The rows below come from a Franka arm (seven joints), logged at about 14 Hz.
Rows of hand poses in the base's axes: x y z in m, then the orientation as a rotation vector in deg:
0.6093 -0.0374 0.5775 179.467 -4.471 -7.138
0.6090 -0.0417 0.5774 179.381 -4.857 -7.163
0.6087 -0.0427 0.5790 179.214 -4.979 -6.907
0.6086 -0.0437 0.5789 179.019 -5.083 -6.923
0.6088 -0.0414 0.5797 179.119 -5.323 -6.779
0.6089 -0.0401 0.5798 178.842 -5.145 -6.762
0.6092 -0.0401 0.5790 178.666 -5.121 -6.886
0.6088 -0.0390 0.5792 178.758 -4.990 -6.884
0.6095 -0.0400 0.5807 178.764 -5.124 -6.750
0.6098 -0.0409 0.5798 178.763 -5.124 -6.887
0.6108 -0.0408 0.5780 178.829 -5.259 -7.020
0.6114 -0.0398 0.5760 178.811 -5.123 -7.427
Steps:
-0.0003 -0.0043 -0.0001 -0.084 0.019 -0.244
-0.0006 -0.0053 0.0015 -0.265 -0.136 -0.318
-0.0007 -0.0063 0.0014 -0.458 -0.116 -0.380
-0.0005 -0.0040 0.0022 -0.365 -0.214 -0.535
-0.0004 -0.0027 0.0023 -0.643 -0.210 -0.416
-0.0001 -0.0027 0.0015 -0.812 -0.122 -0.397
-0.0005 -0.0016 0.0017 -0.721 -0.128 -0.315
0.0002 -0.0026 0.0032 -0.722 -0.214 -0.400
0.0005 -0.0035 0.0023 -0.715 -0.127 -0.401
0.0015 -0.0034 0.0005 -0.642 -0.045 -0.489
0.0021 -0.0024 -0.0015 -0.637 0.216 -0.403

